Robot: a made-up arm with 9 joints. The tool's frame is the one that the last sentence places.
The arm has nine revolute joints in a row. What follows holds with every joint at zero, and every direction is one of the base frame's.
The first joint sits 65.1 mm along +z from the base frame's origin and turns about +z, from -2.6 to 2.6 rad.
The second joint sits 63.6 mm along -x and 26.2 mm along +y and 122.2 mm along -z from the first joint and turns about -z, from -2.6 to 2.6 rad.
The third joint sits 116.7 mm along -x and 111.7 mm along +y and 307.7 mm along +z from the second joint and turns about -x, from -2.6 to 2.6 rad.
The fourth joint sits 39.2 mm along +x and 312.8 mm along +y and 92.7 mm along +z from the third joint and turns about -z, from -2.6 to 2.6 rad.
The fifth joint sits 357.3 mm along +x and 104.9 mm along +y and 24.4 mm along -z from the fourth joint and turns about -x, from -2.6 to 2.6 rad.
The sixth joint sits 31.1 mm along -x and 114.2 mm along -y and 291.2 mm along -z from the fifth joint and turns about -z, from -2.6 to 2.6 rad.
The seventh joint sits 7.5 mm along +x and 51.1 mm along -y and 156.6 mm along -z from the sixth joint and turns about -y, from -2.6 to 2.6 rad.
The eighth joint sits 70 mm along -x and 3.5 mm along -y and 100.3 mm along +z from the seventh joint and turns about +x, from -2.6 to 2.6 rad.
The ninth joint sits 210.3 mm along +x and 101 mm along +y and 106.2 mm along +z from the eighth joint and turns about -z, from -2.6 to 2.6 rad.
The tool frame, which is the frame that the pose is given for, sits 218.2 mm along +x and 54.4 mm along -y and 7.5 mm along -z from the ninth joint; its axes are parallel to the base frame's.
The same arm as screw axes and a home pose.
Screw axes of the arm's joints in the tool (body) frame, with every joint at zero. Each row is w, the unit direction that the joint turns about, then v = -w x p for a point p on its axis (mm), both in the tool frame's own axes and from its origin. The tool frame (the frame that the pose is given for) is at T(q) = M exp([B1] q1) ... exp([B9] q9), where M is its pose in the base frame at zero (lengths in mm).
B1 = (0, 0, 1, -433.4, 551.1, 0.0)
B2 = (0, 0, -1, 407.2, -614.7, 0.0)
B3 = (-1, 0, 0, 0.0, -180.5, -295.5)
B4 = (0, 0, -1, -17.3, -692.2, 0.0)
B5 = (-1, 0, 0, 0.0, -248.8, 122.2)
B6 = (0, 0, -1, -8.0, -366.0, 0.0)
B7 = (0, -1, 0, -199.0, 0.0, 358.5)
B8 = (1, 0, 0, 0.0, -98.7, 46.6)
B9 = (0, 0, -1, -54.4, -218.2, 0.0)
M: xyz 551.1 433.4 70.1 (mm) quaternion w x y z 1 0 0 0
Joint limits (deg, base to tool): -148.97..148.97 -148.97..148.97 -148.97..148.97 -148.97..148.97 -148.97..148.97 -148.97..148.97 -148.97..148.97 -148.97..148.97 -148.97..148.97

